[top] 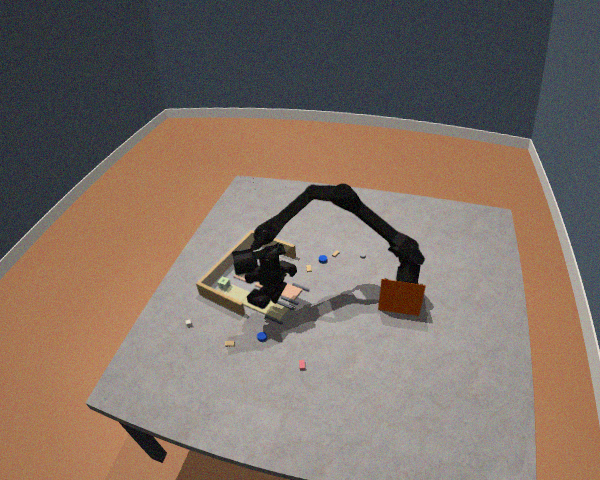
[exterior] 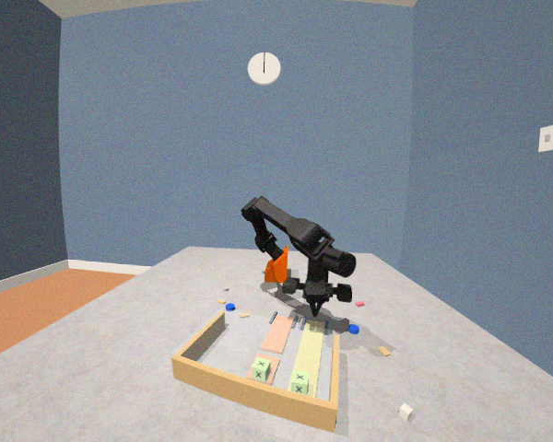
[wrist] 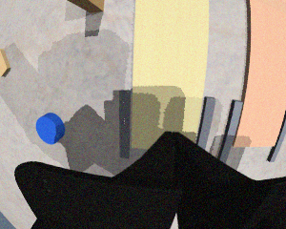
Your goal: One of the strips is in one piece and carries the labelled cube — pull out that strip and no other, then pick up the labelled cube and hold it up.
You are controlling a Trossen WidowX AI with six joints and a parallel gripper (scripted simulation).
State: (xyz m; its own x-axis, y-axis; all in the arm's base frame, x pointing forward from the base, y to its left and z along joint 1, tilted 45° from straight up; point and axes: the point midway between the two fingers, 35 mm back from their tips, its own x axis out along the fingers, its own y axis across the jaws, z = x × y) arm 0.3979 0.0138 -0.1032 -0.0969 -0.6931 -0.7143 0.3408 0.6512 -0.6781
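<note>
My gripper tip is 12 cm past the pink block, 20 cm to the right of it and 4 cm above it.
</note>
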